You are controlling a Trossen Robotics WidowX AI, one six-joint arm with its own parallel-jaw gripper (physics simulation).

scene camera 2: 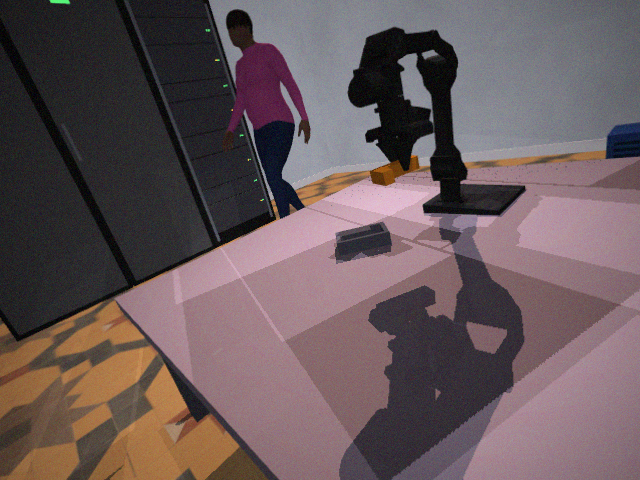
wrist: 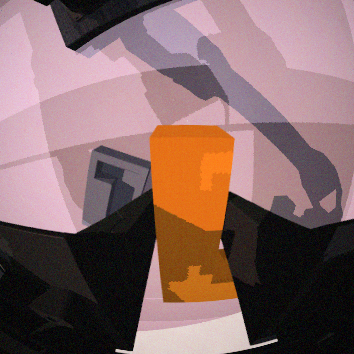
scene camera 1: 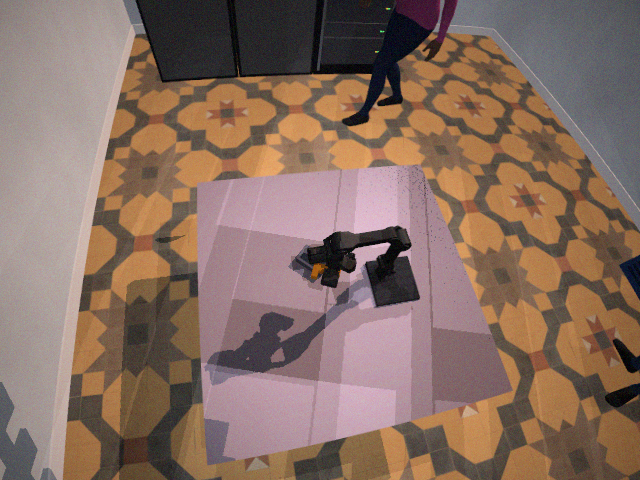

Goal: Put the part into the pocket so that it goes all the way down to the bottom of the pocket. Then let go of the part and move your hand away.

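Places are measured from the arm's base along level axes (x ahead, y left, z up), in millimetres.
Pixels of known places: gripper, fingertip midpoint: (scene camera 2: 402, 170) (wrist: 186, 195) (scene camera 1: 331, 271); arm's base at its link origin: (scene camera 2: 450, 198) (scene camera 1: 382, 270).
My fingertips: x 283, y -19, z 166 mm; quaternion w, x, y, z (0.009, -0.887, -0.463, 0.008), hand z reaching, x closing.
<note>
Ahead of a thing's pixels: the offset from my fingertips to its top centre. "spot": to the spot under its first point. Level surfaces: height alone.
The orange part {24 mm ahead, 1 mm left, 25 mm up} (scene camera 1: 317, 271) (scene camera 2: 383, 175) (wrist: 191, 175) is a long block, held above the table. My gripper (scene camera 2: 406, 166) (wrist: 186, 195) is shut on it, one black finger on each side; in scene camera 1 the fingers are hidden by the arm. The grey block with the pocket {9 mm ahead, 140 mm right, 153 mm down} (scene camera 1: 303, 260) (scene camera 2: 363, 242) (wrist: 91, 195) stands on the table, apart from the part and lower than it. Its dark angular pocket {spot: 6 mm ahead, 129 mm right, 184 mm down} (wrist: 118, 187) faces up, and shows left of the part in the wrist view. The arm covers some of the block in scene camera 1, and a finger and the part cover some of it in the wrist view.
The arm's black base plate (scene camera 1: 393, 289) (scene camera 2: 475, 202) stands on the pink table {189 mm down} (scene camera 1: 268, 413) (scene camera 2: 248, 320). The arm's shadow lies across the table. Dark cabinets (scene camera 1: 276, 36) (scene camera 2: 67, 134) and a person in a pink top (scene camera 1: 387, 56) (scene camera 2: 263, 87) are beyond the table.
</note>
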